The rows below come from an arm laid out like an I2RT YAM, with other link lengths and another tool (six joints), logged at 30 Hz.
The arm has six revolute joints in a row. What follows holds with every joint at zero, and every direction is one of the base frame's. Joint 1 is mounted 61.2 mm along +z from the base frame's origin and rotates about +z. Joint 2 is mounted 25.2 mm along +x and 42.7 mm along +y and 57.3 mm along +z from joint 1 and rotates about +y. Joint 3 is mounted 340.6 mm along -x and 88.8 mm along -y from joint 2 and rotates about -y. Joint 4 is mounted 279.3 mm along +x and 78.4 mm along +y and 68.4 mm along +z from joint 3 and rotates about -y. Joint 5 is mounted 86.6 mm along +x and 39.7 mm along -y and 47.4 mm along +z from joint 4 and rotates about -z. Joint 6 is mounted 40.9 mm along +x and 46.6 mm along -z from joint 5 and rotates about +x. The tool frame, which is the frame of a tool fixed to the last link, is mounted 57 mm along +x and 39 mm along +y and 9 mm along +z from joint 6; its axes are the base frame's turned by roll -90.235, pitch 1.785 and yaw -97.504 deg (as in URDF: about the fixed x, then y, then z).
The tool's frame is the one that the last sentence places.
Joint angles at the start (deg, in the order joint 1, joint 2, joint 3, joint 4, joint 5, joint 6):
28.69 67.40 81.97 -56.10 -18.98 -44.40
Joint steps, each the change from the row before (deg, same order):
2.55 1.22 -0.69 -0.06 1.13 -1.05
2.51 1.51 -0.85 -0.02 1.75 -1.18
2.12 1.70 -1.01 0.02 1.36 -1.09
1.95 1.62 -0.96 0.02 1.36 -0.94
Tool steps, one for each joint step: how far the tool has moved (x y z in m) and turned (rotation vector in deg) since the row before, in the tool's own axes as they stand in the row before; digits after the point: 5 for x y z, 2 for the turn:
-0.00947 -0.00013 0.01220 -0.97 -2.20 -2.21
-0.00913 0.00119 0.01510 -1.67 -1.97 -2.41
-0.00882 0.00188 0.01641 -1.79 -2.20 -2.13
-0.00845 0.00141 0.01548 -1.79 -1.99 -2.01

